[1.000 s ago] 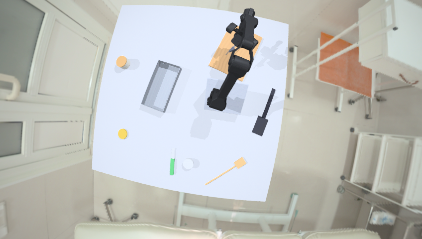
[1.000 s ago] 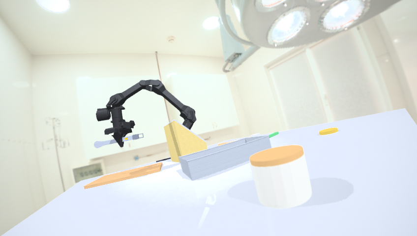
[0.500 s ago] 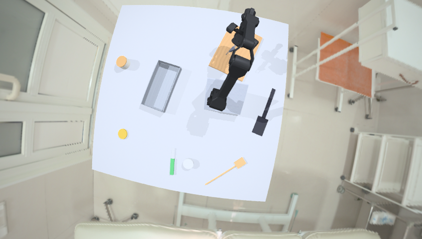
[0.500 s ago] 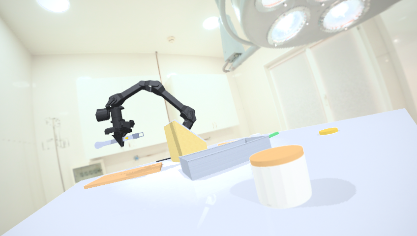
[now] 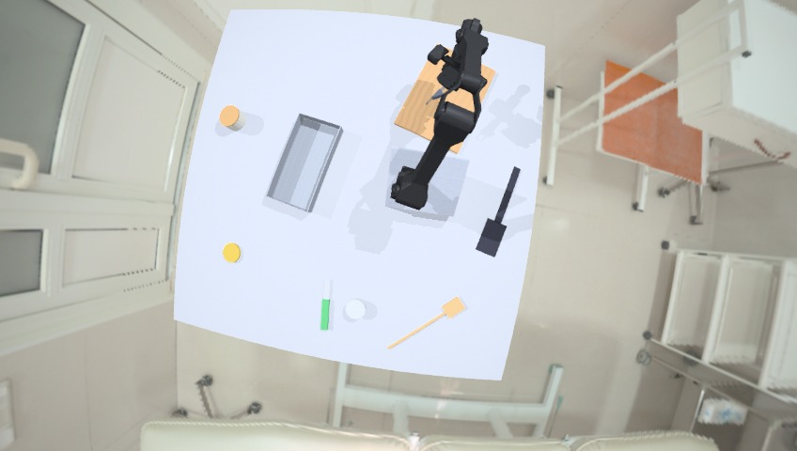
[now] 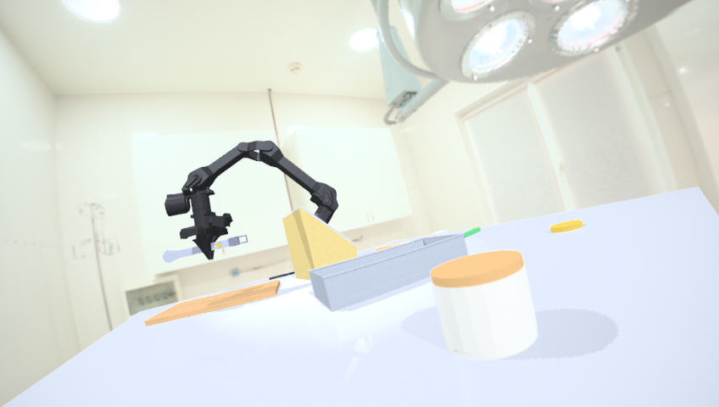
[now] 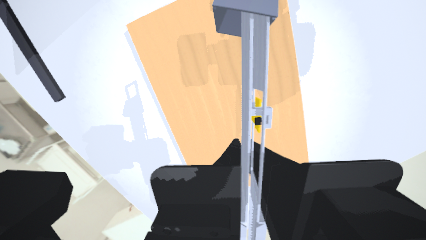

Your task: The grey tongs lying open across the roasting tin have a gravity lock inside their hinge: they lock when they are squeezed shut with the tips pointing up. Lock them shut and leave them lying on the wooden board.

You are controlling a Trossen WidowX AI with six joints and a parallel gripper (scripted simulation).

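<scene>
Now: the wooden board 13 cm below my gripper tip. Round my gripper tip: black spatula (28 cm behind, 37 cm to the left, 13 cm below); then white round thing (12 cm ahead, 79 cm to the left, 12 cm below); then grey roasting tin (41 cm ahead, 36 cm to the left, 11 cm below).
</scene>
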